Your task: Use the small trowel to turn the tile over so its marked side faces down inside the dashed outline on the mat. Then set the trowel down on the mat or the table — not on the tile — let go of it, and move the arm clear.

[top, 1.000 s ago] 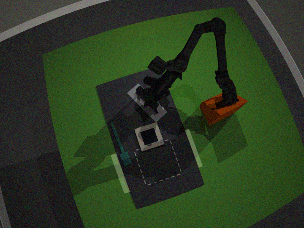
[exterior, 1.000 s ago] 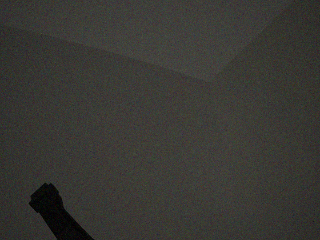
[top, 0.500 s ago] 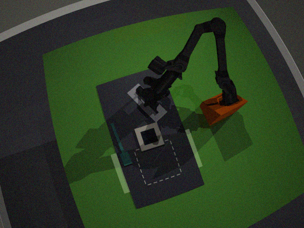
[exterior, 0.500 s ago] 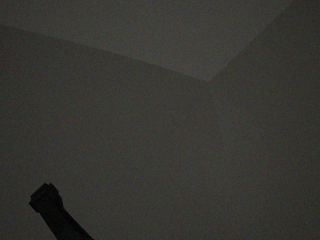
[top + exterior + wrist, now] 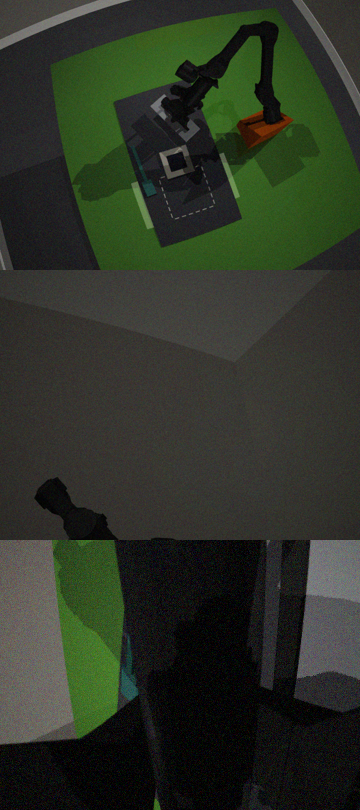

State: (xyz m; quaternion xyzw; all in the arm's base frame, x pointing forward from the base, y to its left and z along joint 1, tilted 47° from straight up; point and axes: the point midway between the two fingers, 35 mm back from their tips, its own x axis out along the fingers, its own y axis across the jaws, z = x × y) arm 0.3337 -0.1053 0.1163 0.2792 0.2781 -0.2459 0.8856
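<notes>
My gripper tip is 40 mm short of the tile, 130 mm to the right of it and 90 mm above it. Also, from my gripper tip: teal trowel 180 mm ahead, 130 mm to the left, 100 mm below.
</notes>
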